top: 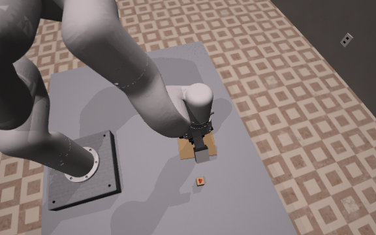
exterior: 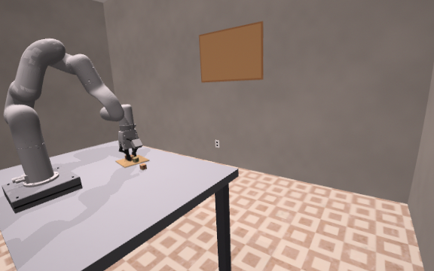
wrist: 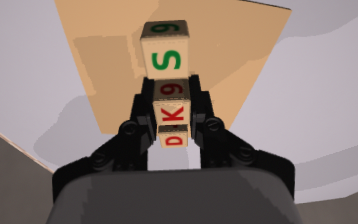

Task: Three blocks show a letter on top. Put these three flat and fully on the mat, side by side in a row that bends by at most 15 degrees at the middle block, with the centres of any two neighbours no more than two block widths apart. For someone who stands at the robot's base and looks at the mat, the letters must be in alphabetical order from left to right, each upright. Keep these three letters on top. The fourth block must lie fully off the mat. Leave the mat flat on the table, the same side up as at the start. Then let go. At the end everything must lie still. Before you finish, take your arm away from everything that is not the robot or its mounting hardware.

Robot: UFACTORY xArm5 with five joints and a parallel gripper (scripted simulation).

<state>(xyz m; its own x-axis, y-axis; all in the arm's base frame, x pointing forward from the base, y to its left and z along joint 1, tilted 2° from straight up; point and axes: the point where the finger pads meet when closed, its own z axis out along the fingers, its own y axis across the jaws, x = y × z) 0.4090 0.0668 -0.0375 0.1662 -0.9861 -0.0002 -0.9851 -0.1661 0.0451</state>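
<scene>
My gripper is now 3 cm above the tan mat. The rest, counted from my hand: wooden letter block 4 cm to the left, 1 cm below, 1 cm behind.
</scene>
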